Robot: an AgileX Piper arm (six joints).
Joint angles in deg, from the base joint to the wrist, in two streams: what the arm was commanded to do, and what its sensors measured. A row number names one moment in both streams.
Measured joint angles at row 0: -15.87, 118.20, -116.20, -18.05, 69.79, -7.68
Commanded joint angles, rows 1 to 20: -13.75, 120.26, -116.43, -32.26, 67.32, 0.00; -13.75, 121.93, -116.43, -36.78, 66.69, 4.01; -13.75, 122.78, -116.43, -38.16, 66.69, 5.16; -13.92, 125.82, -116.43, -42.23, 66.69, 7.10; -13.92, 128.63, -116.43, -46.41, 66.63, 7.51; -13.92, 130.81, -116.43, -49.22, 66.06, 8.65; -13.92, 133.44, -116.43, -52.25, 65.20, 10.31; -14.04, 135.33, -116.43, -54.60, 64.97, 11.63; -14.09, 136.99, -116.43, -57.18, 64.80, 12.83; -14.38, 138.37, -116.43, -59.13, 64.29, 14.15; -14.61, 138.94, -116.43, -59.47, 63.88, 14.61; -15.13, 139.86, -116.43, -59.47, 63.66, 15.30; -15.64, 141.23, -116.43, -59.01, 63.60, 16.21; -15.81, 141.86, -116.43, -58.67, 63.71, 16.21; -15.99, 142.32, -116.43, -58.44, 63.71, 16.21; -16.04, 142.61, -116.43, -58.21, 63.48, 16.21; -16.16, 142.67, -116.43, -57.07, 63.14, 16.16; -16.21, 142.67, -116.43, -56.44, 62.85, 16.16; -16.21, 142.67, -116.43, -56.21, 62.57, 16.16; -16.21, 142.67, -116.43, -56.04, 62.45, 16.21
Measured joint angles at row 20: -15.76, 142.55, -116.20, -55.75, 62.68, 15.87
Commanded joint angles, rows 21 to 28: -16.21, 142.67, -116.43, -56.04, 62.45, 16.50; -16.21, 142.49, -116.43, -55.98, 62.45, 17.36; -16.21, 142.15, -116.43, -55.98, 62.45, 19.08; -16.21, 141.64, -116.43, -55.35, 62.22, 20.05; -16.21, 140.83, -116.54, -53.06, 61.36, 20.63; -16.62, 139.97, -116.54, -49.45, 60.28, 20.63; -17.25, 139.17, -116.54, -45.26, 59.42, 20.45; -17.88, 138.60, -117.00, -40.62, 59.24, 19.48
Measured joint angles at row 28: -16.73, 139.92, -116.37, -45.84, 59.64, 20.11
